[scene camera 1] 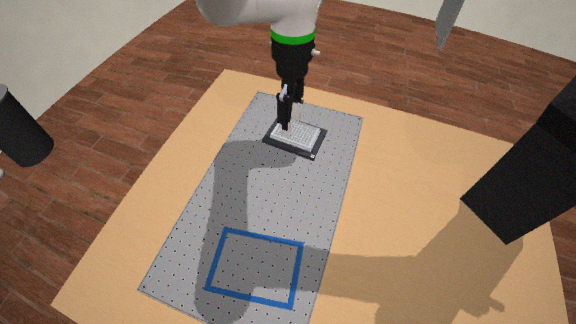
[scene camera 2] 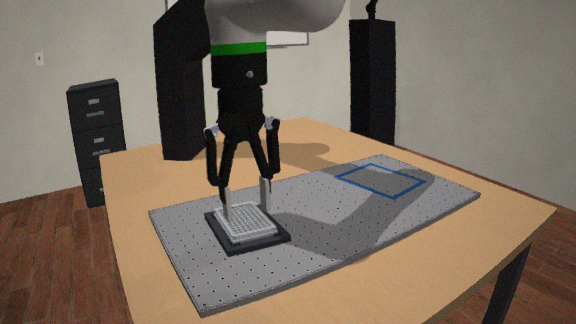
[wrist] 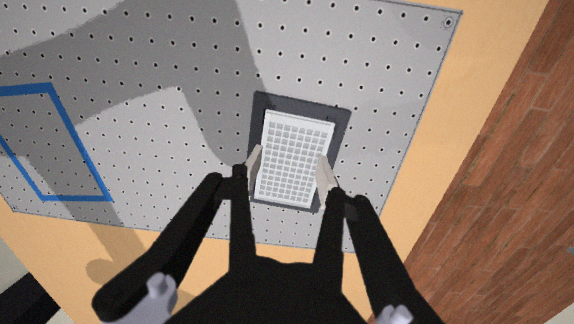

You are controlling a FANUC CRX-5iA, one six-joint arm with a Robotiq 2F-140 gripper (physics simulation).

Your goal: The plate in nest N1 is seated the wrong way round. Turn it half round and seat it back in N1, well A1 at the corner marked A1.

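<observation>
The white well plate (scene camera 1: 303,136) (scene camera 2: 253,225) (wrist: 289,177) lies flat on the dark nest (scene camera 1: 290,150) (scene camera 2: 260,244) (wrist: 300,107). A small white mark (scene camera 1: 313,156) shows at one nest corner in the first scene view; its lettering cannot be read, nor can the plate's well labels. My gripper (scene camera 1: 291,125) (scene camera 2: 247,215) (wrist: 289,160) is open and points down, low over the plate. In the wrist view its pale fingertips stand at the plate's two long sides. Whether they touch the plate cannot be told.
The nest stands near one end of the grey perforated board (scene camera 1: 280,200) (scene camera 2: 175,240) (wrist: 390,75). A blue rectangle (scene camera 1: 264,237) (scene camera 2: 365,187) (wrist: 80,142) is marked toward its other end. The board lies on the wooden table (scene camera 1: 400,175) (scene camera 2: 450,260). A black column (scene camera 1: 525,175) (scene camera 2: 180,105) stands beside the board.
</observation>
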